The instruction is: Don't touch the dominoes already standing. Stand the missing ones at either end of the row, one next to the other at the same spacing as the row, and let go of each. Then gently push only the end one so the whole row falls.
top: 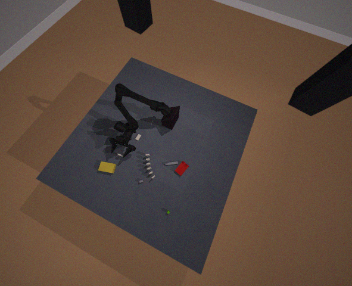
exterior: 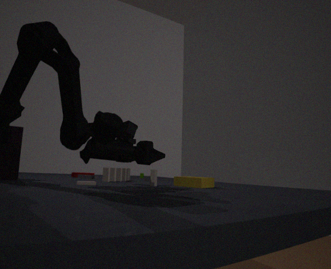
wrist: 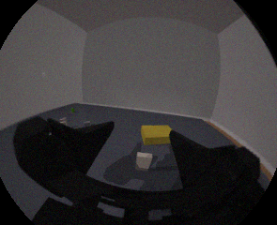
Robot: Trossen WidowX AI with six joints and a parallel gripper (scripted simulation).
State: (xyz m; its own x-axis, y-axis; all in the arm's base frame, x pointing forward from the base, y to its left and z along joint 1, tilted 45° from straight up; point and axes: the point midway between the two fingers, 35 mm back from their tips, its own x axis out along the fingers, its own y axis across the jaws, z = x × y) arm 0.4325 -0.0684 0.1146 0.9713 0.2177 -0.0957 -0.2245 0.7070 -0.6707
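Now: the yellow block 11 cm ahead of my gripper tip, 8 cm below it and 4 cm to the right of it. The rest, counted from my gripper tip: red block 43 cm to the left, 19 cm behind, 8 cm below; grey bar 34 cm to the left, 18 cm behind, 8 cm below; small green cube 51 cm to the left, 11 cm ahead, 8 cm below.
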